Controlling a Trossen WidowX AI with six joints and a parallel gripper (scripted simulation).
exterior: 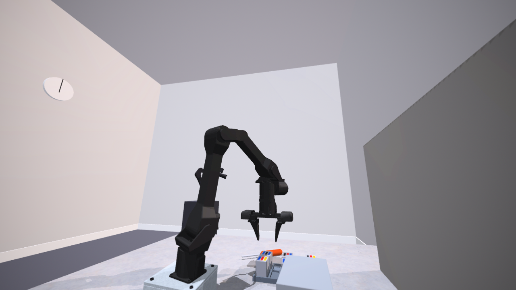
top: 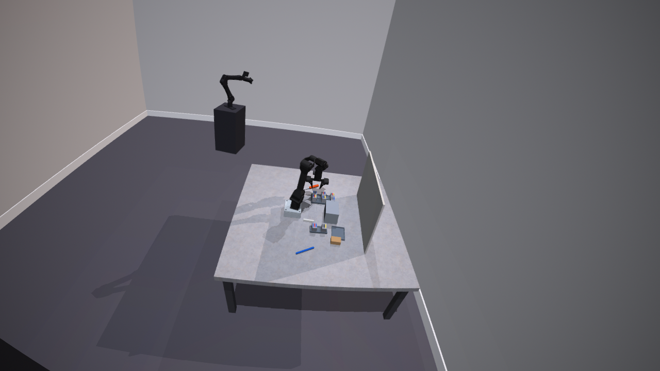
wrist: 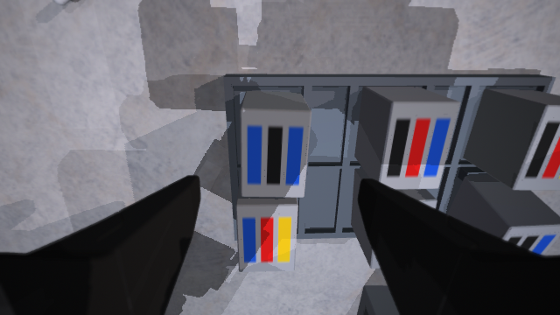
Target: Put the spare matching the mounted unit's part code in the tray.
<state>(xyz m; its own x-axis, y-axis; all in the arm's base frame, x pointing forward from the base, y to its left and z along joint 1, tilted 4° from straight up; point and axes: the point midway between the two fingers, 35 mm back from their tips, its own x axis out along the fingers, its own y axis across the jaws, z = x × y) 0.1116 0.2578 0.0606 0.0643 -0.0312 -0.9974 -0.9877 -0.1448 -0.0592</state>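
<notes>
The spare lies 60 mm to the right of my gripper tip and 50 mm below it. Also, from my gripper tip: upright grey panel: 410 mm ahead, 180 mm to the right, 130 mm above; mounted unit: 160 mm ahead, 200 mm to the right, 40 mm below; dark grey tray: 250 mm ahead, 380 mm to the right, 90 mm below.
</notes>
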